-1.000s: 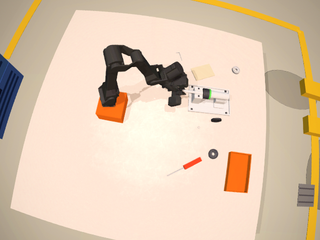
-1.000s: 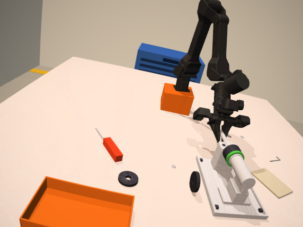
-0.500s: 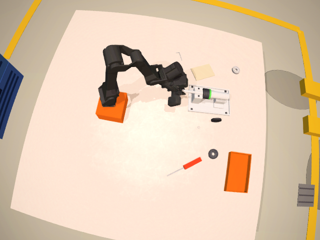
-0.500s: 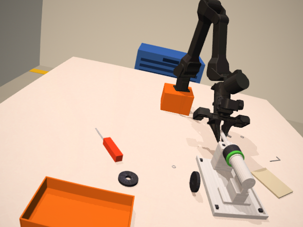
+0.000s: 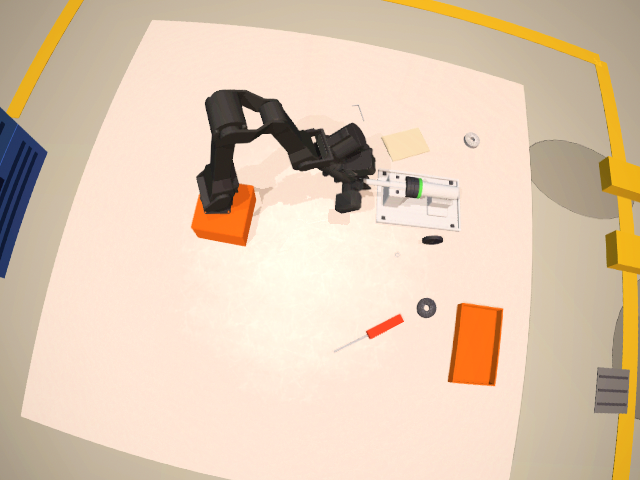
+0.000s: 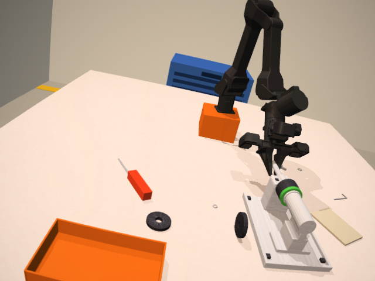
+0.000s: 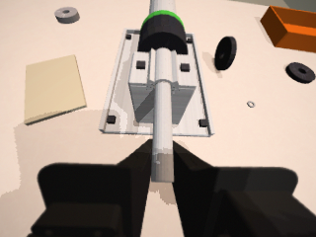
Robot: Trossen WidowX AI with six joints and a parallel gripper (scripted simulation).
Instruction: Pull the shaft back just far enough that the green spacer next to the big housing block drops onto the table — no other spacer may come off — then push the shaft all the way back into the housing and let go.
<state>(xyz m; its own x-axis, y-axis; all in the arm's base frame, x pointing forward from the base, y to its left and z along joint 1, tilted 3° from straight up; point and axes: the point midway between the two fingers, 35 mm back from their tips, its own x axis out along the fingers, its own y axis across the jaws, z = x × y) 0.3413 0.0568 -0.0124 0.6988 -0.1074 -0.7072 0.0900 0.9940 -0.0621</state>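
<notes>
Right now my gripper tip is 5 cm short of the shaft and 2 cm below it. The rest, counted from my gripper tip: beige card (12 cm ahead, 16 cm to the left, 5 cm below); then black disc (16 cm ahead, 13 cm to the right, 3 cm below); then green spacer (12 cm ahead, 1 cm to the right, 2 cm above).
</notes>
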